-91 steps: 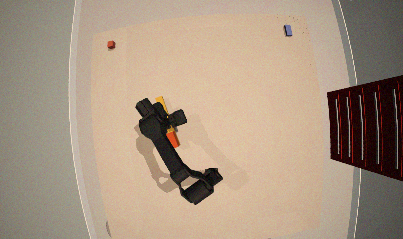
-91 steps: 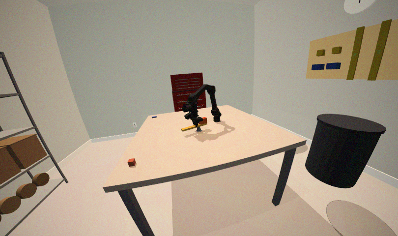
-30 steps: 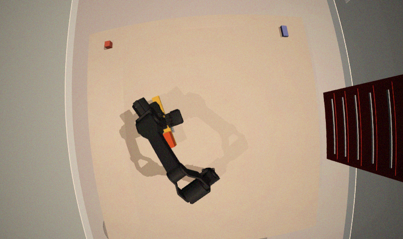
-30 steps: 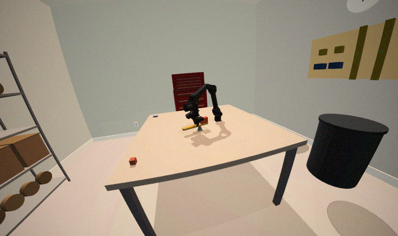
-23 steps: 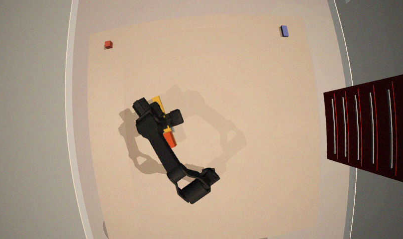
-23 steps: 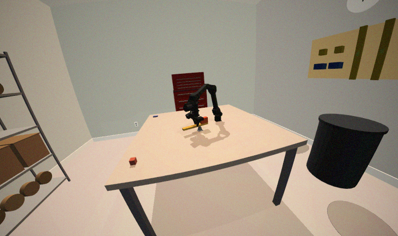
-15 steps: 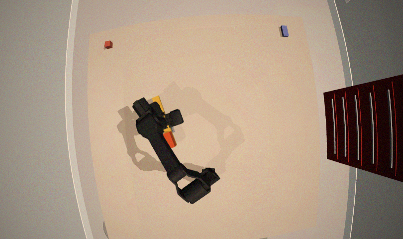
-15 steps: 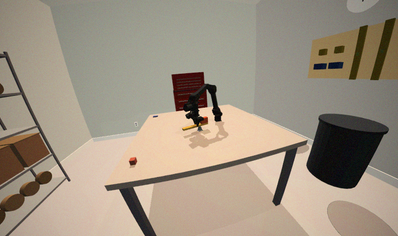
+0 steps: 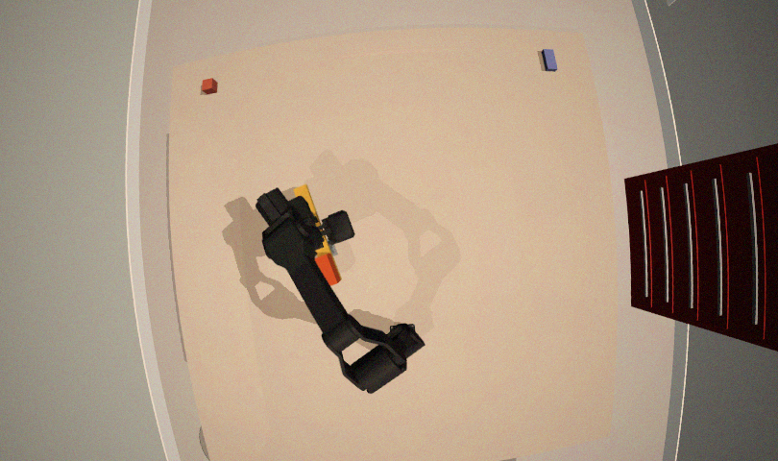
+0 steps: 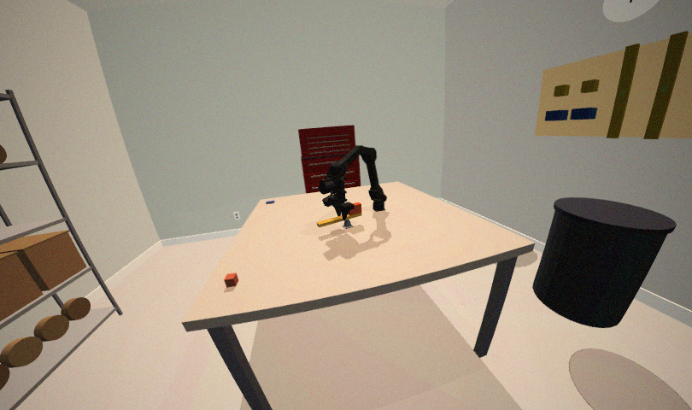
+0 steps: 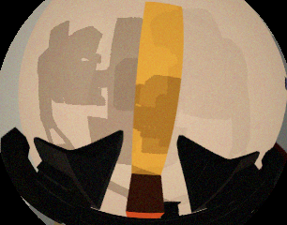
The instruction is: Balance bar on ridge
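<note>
The ridge lies 3 cm behind my gripper tip, 1 cm to the right of it and 1 cm below it. From my gripper tip the other things lie so: small red cube (47 cm ahead, 32 cm to the left, 4 cm below); then blue block (47 cm ahead, 68 cm to the right, 4 cm below).
</note>
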